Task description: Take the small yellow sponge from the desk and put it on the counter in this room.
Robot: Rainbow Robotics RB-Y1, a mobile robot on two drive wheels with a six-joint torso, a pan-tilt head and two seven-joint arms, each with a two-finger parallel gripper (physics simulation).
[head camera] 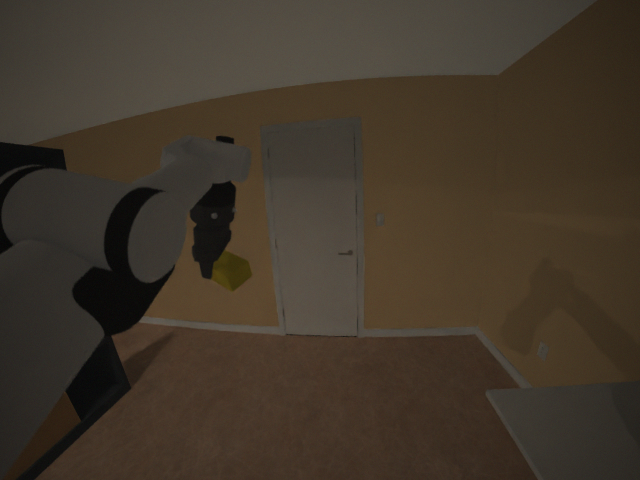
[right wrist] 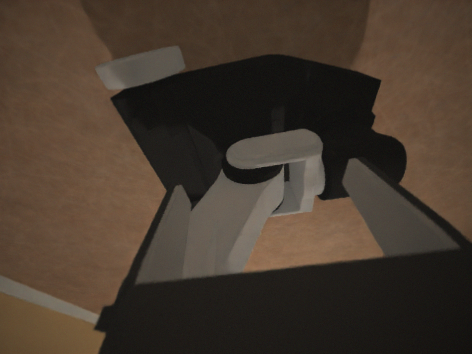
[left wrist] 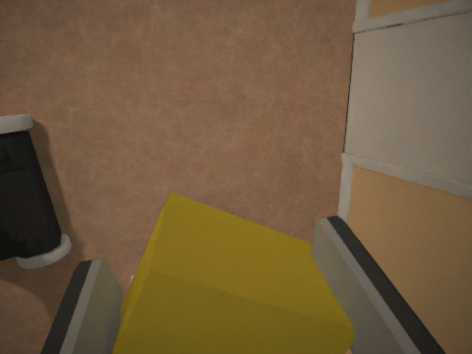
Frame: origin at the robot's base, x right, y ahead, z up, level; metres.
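Seen in the pictures: left gripper, between the fingertips: (head camera: 213,267) (left wrist: 216,255); right gripper, between the fingertips: (right wrist: 263,183).
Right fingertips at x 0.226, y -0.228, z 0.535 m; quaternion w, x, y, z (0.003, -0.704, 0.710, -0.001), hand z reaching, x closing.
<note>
A point is followed by its place in that frame.
The yellow sponge (head camera: 232,271) @(x -0.221, y 0.276, z 1.332 m) (left wrist: 235,280) @(x -0.303, y 0.325, z 1.348 m) is held in the air, tilted, between the fingers of my left gripper (head camera: 209,271) @(x -0.296, y 0.329, z 1.325 m) (left wrist: 216,255) @(x -0.296, y 0.329, z 1.325 m). The left gripper is shut on it and hangs from the raised arm at the left of the head view, in front of the wall. My right gripper (right wrist: 263,183) @(x 0.226, y -0.228, z 0.535 m) is open and empty, pointing down over the robot's own base. Part of a pale table top (head camera: 578,423) @(x 0.802, y 0.306, z 0.721 m), which may be the desk, shows at the lower right of the head view. The counter cannot be made out.
A closed door (head camera: 315,217) @(x -0.150, y 1.853, z 1.262 m) stands in the far wall (head camera: 429,206) @(x 0.875, y 1.800, z 1.327 m). Brown floor (head camera: 330,403) @(x -0.060, y 1.047, z 0.001 m) lies between the robot and the door. A dark, brown-sided object (head camera: 100,382) @(x -1.996, y 1.006, z 0.077 m) shows at the lower left, partly behind the arm. Part of the robot's base (left wrist: 22,195) @(x -0.014, y 0.014, z 0.191 m) shows at the left in the left wrist view.
</note>
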